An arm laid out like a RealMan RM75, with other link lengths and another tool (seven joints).
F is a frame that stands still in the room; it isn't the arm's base.
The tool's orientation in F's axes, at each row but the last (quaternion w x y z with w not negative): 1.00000, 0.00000, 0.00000, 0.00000; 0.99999, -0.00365, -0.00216, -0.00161; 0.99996, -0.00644, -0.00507, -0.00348; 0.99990, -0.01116, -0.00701, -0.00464; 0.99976, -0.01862, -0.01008, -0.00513; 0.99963, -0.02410, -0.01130, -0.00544; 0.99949, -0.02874, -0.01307, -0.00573; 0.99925, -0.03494, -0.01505, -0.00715; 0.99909, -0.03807, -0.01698, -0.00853; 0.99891, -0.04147, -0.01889, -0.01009; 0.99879, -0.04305, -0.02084, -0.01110
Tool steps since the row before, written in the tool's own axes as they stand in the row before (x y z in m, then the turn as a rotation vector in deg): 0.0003, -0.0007, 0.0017, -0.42, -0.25, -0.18; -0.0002, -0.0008, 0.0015, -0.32, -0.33, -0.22; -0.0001, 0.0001, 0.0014, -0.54, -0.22, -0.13; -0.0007, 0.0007, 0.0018, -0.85, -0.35, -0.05; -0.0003, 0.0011, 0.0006, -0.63, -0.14, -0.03; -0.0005, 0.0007, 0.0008, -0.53, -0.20, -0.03; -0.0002, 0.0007, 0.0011, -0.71, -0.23, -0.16; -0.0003, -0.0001, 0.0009, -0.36, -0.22, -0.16; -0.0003, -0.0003, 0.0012, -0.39, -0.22, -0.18; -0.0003, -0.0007, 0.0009, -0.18, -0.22, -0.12; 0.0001, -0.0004, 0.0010, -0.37, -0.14, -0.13
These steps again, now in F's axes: 0.0003, -0.0007, 0.0017, -0.42, -0.25, -0.18; -0.0002, -0.0008, 0.0015, -0.32, -0.33, -0.22; -0.0001, 0.0001, 0.0014, -0.54, -0.22, -0.13; -0.0007, 0.0007, 0.0018, -0.85, -0.34, -0.05; -0.0003, 0.0011, 0.0006, -0.63, -0.13, -0.04; -0.0005, 0.0007, 0.0008, -0.53, -0.20, -0.03; -0.0002, 0.0008, 0.0011, -0.71, -0.23, -0.17; -0.0003, 0.0000, 0.0009, -0.36, -0.23, -0.16; -0.0003, -0.0002, 0.0012, -0.39, -0.23, -0.18; -0.0003, -0.0006, 0.0009, -0.18, -0.23, -0.11; 0.0000, -0.0003, 0.0010, -0.37, -0.14, -0.13
